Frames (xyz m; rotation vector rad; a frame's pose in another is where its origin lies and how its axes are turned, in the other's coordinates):
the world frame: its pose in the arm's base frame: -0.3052 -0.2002 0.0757 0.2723 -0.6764 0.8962
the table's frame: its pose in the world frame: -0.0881 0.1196 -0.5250 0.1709 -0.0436 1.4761
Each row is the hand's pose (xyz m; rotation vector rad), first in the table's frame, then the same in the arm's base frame.
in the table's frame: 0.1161 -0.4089 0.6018 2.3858 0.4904 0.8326
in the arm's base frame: -0.2531 0.0805 0.3477 -0.0268 -2.3298 -1.8183
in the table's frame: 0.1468 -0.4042 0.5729 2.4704 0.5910 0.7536
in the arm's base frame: -0.2721 0.1109 0.3250 0.0124 -2.4724 -1.7284
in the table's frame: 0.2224 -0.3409 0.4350 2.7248 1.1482 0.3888
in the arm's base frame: -0.3283 0.1885 0.1852 -0.3015 2.7711 1.1231
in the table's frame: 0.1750 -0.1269 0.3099 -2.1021 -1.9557 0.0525
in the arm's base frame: -0.3711 0.0939 -0.0448 -1.0116 2.5089 0.1771
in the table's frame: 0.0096 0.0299 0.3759 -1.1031 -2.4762 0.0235
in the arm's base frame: -0.3420 -0.1350 -0.1001 -1.8213 1.9336 -0.3145
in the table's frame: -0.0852 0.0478 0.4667 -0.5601 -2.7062 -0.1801
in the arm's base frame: -0.3013 -0.2495 -0.0474 -2.2793 1.5232 -0.3652
